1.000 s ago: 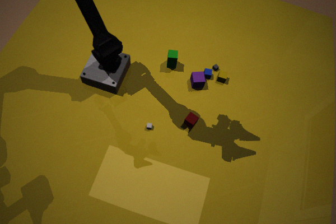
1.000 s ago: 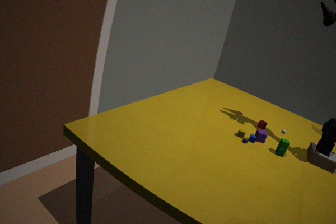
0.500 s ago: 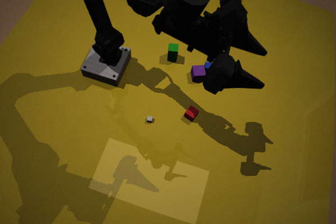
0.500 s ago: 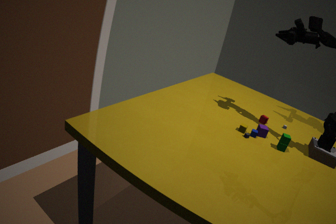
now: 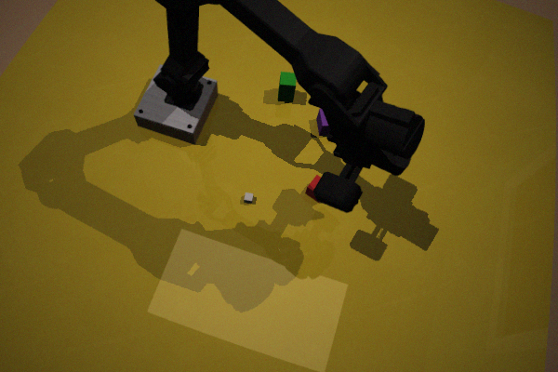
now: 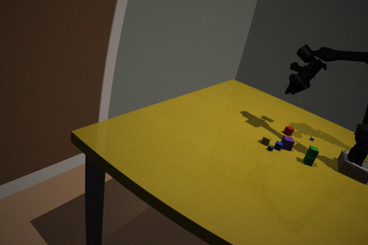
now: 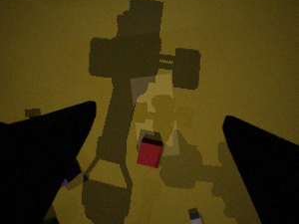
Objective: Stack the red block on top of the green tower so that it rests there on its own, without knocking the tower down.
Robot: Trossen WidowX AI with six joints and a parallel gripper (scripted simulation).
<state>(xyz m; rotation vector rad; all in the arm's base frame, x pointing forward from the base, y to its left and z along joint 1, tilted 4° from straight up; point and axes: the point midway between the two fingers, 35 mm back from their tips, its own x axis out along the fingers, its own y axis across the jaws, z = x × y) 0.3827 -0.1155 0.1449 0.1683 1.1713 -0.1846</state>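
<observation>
Now: gripper tip 70 mm past the red block, 30 mm to the right of it and 150 mm above it. From my gripper tip the other things lie so: yellow block: 230 mm to the left, 160 mm below; purple block: 90 mm behind, 180 mm to the left, 150 mm below; small white cube: 190 mm behind, 30 mm to the right, 160 mm below.
</observation>
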